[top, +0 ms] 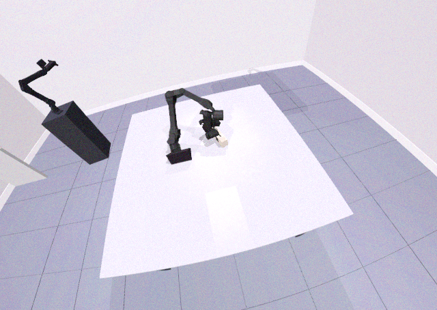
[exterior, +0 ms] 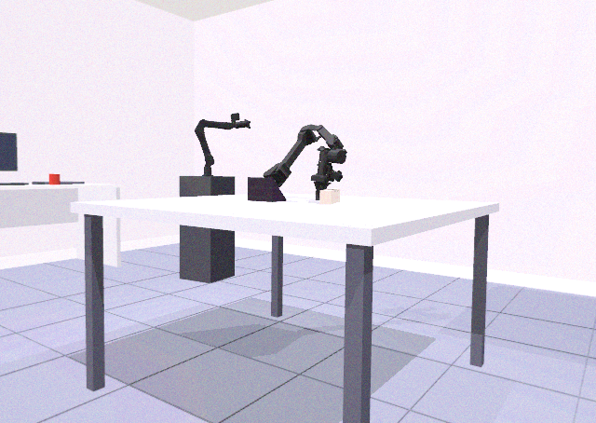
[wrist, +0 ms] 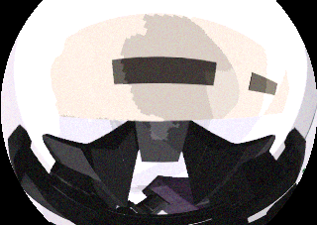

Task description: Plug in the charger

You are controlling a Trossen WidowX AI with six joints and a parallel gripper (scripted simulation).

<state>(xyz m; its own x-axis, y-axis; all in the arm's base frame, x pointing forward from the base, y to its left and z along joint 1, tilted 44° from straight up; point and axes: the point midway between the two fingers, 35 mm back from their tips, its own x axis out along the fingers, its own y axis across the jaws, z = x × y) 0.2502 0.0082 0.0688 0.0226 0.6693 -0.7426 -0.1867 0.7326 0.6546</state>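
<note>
My gripper tip is now 2 cm short of the dark charger and 1 cm below it.
</note>
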